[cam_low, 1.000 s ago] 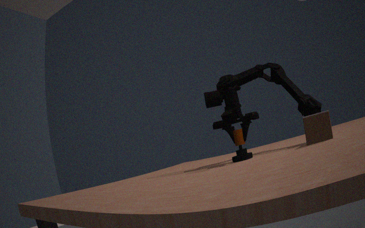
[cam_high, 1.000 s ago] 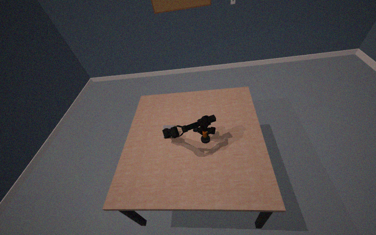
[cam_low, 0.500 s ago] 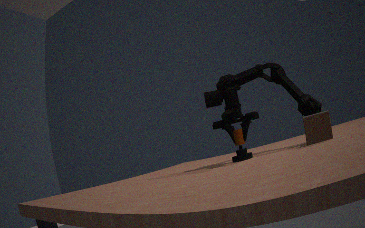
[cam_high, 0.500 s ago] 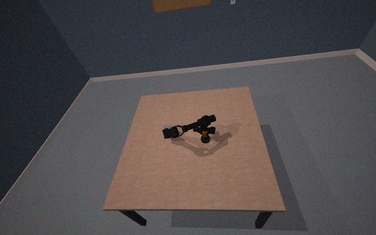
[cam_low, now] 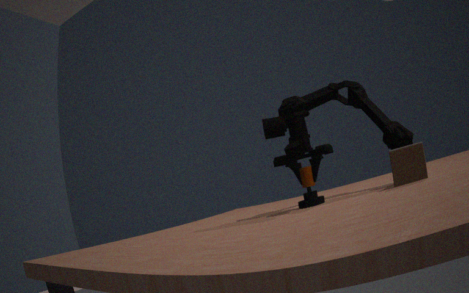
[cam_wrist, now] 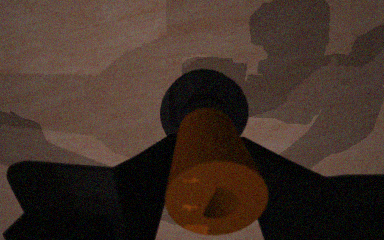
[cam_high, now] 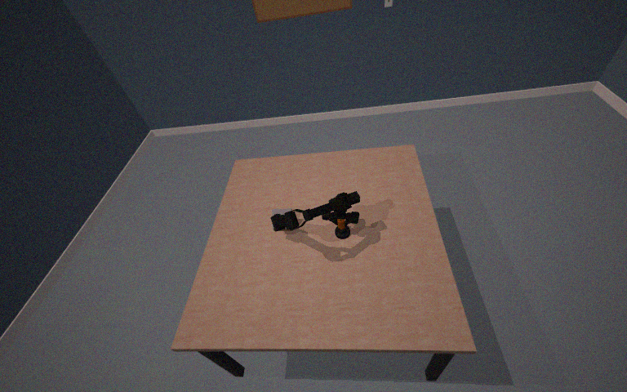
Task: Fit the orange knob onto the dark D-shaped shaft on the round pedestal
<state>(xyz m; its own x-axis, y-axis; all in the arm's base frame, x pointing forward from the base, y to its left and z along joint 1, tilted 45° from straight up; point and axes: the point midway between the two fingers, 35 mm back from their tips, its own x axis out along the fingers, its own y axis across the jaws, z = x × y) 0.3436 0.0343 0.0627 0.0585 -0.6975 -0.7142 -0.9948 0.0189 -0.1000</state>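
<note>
The orange knob is 20 mm above my gripper tip. From my gripper tip the other things lie so: dark round pedestal: 40 mm below.
</note>
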